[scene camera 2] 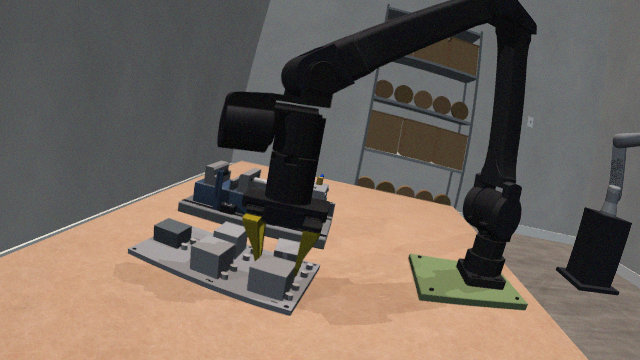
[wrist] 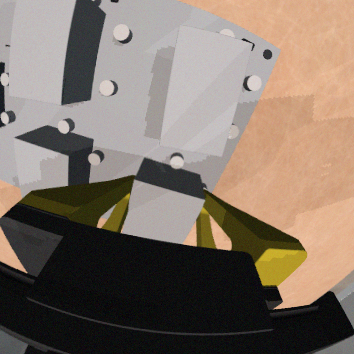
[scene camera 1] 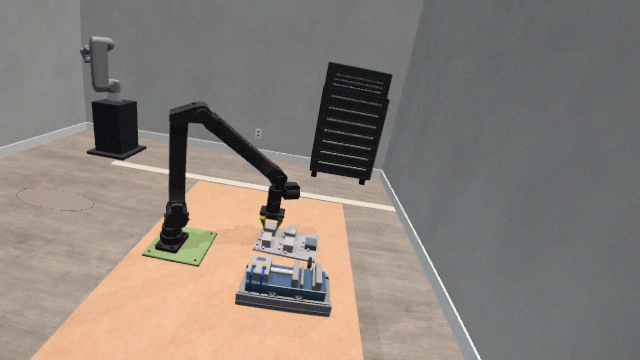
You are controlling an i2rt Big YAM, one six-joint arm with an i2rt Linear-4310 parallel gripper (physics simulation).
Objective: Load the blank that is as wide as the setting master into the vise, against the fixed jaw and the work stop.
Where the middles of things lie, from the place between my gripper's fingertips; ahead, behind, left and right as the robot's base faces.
Scene:
Right now the grey tray (scene camera 2: 176, 261) is 90 mm ahead of my hand, 30 mm to the right of it and 20 mm below it. The rest, counted from my hand: setting master (scene camera 2: 170, 232) (180 mm ahead, 40 mm to the right, 10 mm below).

